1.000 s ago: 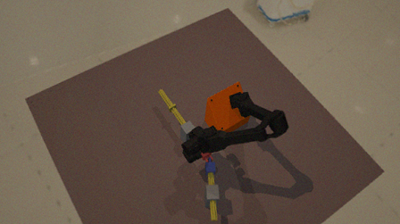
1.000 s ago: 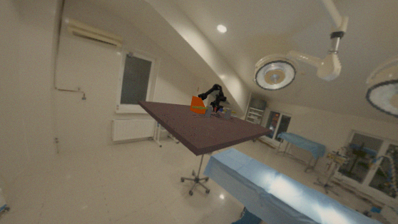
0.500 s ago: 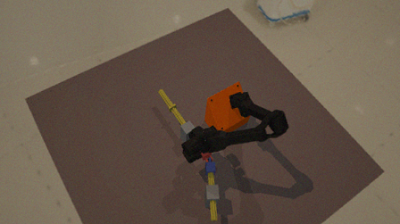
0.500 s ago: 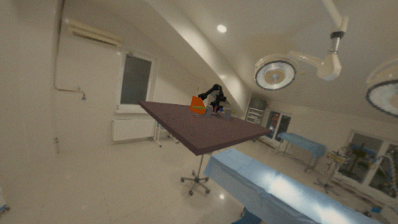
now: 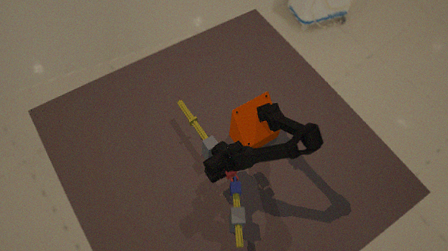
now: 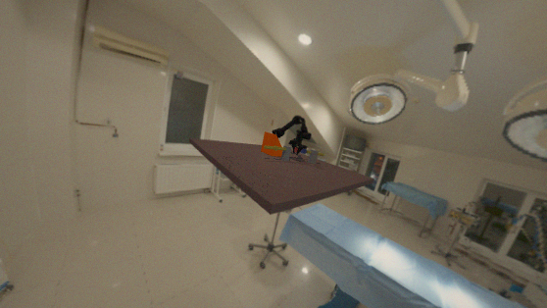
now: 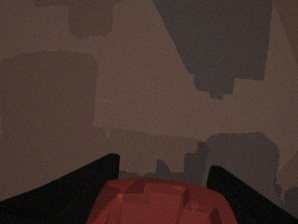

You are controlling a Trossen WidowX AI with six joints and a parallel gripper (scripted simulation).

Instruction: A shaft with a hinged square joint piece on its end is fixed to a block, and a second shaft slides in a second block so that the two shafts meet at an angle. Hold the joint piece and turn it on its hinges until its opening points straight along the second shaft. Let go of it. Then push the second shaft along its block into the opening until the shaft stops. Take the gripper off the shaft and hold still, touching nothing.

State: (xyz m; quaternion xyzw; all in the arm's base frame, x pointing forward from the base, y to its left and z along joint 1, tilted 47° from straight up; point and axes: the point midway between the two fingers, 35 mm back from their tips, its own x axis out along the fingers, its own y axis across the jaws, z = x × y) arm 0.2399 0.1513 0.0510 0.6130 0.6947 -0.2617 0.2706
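Right now my gripper tip is 20 mm to the right of the red square joint piece and 40 mm below it.
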